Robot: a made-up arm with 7 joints.
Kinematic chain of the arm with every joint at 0, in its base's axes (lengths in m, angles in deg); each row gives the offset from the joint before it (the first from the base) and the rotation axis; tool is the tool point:
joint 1: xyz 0 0 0 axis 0 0.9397 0.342
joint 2: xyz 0 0 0 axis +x
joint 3: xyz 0 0 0 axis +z
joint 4: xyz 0.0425 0 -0.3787 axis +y
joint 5: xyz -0.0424 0 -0.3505 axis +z
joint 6: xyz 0 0 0 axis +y
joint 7: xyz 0 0 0 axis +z
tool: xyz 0 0 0
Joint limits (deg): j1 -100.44..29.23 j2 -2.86..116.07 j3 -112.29..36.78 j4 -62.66..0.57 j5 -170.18..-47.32 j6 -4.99..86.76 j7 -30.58..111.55
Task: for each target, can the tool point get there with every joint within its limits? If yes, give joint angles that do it. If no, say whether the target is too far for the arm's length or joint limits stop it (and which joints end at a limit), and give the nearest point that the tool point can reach.
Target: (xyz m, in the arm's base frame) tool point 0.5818 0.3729 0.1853
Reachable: yes | joints -77.71 69.61 -42.88 -39.21 -112.12 36.78 76.65
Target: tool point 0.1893 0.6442 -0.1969
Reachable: yes | joints 5.74 88.15 -34.36 -48.58 -75.10 71.94 83.10
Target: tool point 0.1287 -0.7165 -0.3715
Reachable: no: too far | nearest point 0.3127 -0.4138 -0.4196 | short by 0.357 m
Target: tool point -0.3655 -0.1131 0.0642
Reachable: no: joint limits stop it (at a limit: joint 1, joint 3, joint 4) | nearest point -0.3466 -0.2927 -0.4892 | short by 0.582 m
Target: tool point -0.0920 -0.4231 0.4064
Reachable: no: joint limits stop it (at a limit: joint 1, joint 2, joint 4) | nearest point 0.4161 -0.4604 0.2449 | short by 0.534 m
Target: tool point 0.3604 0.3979 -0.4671
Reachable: yes | joints -17.22 52.47 -44.59 -41.77 -116.95 49.80 97.20
